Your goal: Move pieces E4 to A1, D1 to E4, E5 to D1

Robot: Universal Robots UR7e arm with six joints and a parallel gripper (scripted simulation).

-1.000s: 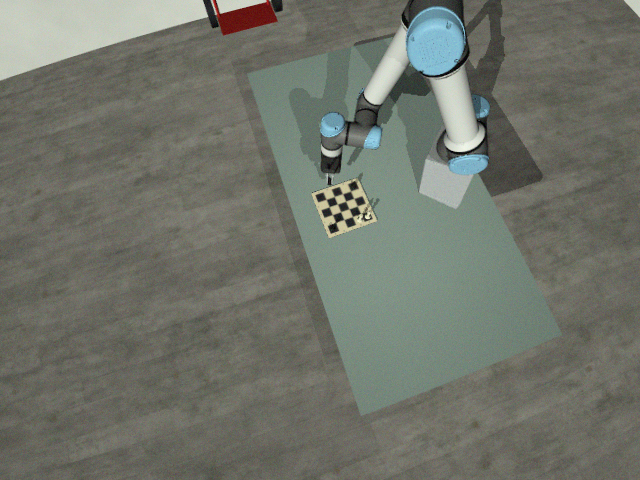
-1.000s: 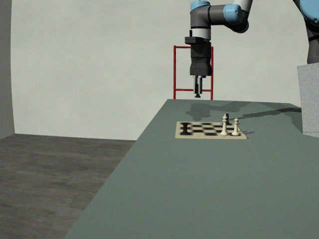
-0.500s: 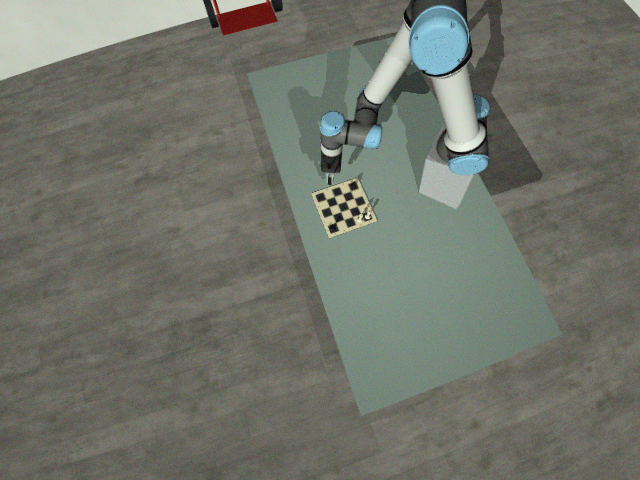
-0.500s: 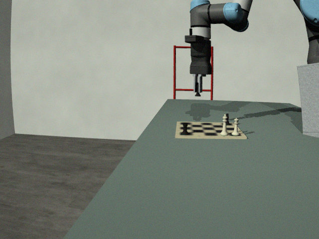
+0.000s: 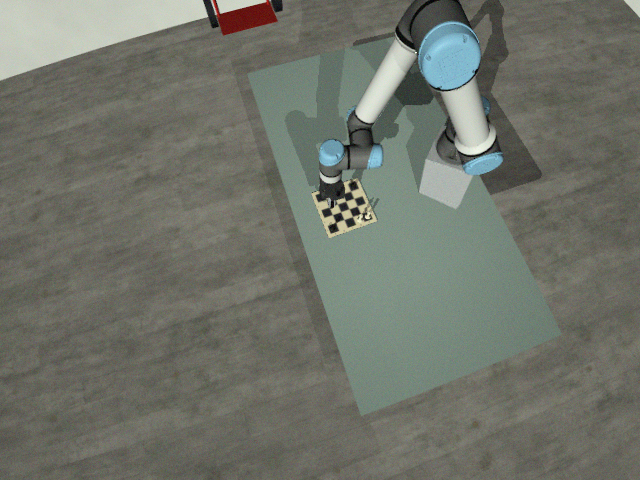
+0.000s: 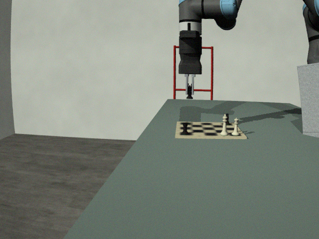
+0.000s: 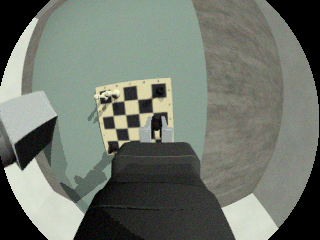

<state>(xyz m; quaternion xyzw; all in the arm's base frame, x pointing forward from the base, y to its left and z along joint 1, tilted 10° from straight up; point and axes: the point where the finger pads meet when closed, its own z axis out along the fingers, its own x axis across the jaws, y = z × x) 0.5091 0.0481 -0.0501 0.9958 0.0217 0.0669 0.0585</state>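
Now: the dark piece 10 mm ahead of my hand, 60 mm to the left of it and 120 mm below it. The rest, counted from my hand: white king 110 mm behind, 50 mm to the left, 100 mm below; white queen 150 mm behind, 40 mm to the left, 110 mm below; chessboard 60 mm behind, 30 mm to the right, 140 mm below.
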